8 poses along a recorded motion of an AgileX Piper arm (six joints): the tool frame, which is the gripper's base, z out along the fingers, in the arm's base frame.
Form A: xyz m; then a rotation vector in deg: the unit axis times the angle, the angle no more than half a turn.
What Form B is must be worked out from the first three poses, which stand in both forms.
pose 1, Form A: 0.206 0.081 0.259 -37.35 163.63 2.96
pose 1, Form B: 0.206 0.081 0.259 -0.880 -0.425 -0.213 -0.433 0.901 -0.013
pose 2, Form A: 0.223 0.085 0.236 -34.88 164.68 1.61
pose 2, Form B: 0.223 0.085 0.236 -0.894 -0.399 -0.202 -0.403 0.915 -0.023
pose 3, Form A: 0.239 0.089 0.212 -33.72 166.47 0.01
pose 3, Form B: 0.239 0.089 0.212 -0.906 -0.386 -0.173 -0.386 0.922 -0.035
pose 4, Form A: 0.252 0.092 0.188 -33.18 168.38 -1.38
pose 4, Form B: 0.252 0.092 0.188 -0.915 -0.379 -0.140 -0.376 0.926 -0.044
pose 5, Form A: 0.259 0.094 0.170 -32.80 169.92 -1.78
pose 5, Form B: 0.259 0.094 0.170 -0.921 -0.372 -0.115 -0.370 0.928 -0.043
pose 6, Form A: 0.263 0.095 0.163 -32.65 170.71 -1.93
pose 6, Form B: 0.263 0.095 0.163 -0.924 -0.369 -0.102 -0.367 0.929 -0.042
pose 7, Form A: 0.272 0.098 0.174 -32.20 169.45 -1.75
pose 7, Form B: 0.272 0.098 0.174 -0.922 -0.367 -0.125 -0.364 0.930 -0.044
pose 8, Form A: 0.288 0.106 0.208 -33.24 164.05 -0.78
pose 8, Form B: 0.288 0.106 0.208 -0.898 -0.386 -0.212 -0.384 0.922 -0.052
